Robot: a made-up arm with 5 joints.
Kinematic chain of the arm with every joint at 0, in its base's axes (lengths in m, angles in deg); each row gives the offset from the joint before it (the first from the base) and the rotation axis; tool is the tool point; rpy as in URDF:
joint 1: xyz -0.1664 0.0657 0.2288 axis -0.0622 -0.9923 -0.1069
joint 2: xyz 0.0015 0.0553 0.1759 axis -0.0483 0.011 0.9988
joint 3: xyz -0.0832 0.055 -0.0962 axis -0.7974 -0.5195 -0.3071
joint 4: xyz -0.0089 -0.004 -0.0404 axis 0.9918 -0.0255 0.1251
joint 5: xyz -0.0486 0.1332 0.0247 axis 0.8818 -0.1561 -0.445
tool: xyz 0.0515 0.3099 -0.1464 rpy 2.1 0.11 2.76
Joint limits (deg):
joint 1: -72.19..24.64
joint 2: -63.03..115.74
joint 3: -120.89..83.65
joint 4: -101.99..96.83
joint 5: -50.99..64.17
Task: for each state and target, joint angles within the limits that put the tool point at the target. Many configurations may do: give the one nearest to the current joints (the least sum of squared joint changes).
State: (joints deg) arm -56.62 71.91 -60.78 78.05 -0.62
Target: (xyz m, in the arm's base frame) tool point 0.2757 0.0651 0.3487
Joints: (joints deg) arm -62.27 51.59 -53.37 96.83 -11.52
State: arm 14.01 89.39 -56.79 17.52 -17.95
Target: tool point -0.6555 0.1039 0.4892
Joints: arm 23.06 76.30 -55.70 27.67 -4.90
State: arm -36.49 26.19 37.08 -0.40 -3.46
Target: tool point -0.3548 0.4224 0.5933
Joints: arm -56.40 40.17 16.67 24.83 9.18
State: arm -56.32 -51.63 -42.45 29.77 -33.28
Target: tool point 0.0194 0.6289 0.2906
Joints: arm -56.52 -48.83 -36.13 26.50 -41.38
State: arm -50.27 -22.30 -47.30 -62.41 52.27
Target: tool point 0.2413 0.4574 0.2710
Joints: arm -42.71 -48.33 -64.84 -38.60 62.32
